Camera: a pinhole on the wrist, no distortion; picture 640 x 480 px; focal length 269.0 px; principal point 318.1 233.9 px. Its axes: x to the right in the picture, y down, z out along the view. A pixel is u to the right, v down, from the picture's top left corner.
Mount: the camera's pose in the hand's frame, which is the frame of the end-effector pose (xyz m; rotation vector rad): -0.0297 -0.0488 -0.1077 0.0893 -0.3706 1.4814
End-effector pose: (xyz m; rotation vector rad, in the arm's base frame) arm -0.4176 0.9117 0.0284 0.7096 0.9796 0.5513
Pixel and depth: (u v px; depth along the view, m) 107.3 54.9 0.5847
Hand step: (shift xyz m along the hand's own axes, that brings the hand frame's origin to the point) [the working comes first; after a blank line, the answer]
In the camera's frame: -0.4582 -0.3891 0.5847

0.2219 -0.6895 0.3713
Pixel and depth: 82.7 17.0 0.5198
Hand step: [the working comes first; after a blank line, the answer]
In the camera's frame: -0.4549 -0.4191 0.5198

0.2637 -0.6709 0.3162
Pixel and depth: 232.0 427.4 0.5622
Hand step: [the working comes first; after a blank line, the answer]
In the camera's frame: -0.1799 0.4044 0.5622

-0.5401 -0.3404 0.3003
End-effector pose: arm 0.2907 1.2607 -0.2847 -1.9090 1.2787 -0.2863
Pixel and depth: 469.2 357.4 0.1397
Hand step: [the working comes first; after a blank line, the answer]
In the camera's frame: 0.0785 0.0641 0.1397

-0.1154 -0.0073 0.0362
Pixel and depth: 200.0 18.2 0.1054
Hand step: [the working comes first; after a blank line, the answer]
In the camera's frame: -0.0463 -0.0845 0.1054

0.0314 -0.1310 -0.0082
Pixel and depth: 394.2 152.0 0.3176
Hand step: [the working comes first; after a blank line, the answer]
In the camera's frame: 0.0898 -0.0967 0.3176

0.0095 -0.0625 0.2337
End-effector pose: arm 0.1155 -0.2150 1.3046 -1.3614 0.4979 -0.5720
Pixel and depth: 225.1 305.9 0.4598
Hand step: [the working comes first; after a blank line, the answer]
In the camera's frame: -0.1590 0.1231 0.4598

-0.2439 -0.3187 0.2571
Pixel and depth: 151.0 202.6 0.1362
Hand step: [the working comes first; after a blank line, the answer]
In the camera's frame: -0.0846 -0.0158 0.1362

-0.0435 -0.1697 -0.0020
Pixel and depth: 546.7 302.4 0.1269
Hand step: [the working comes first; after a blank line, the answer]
In the camera's frame: 0.1078 0.0323 0.1269

-0.0805 0.0213 0.0382
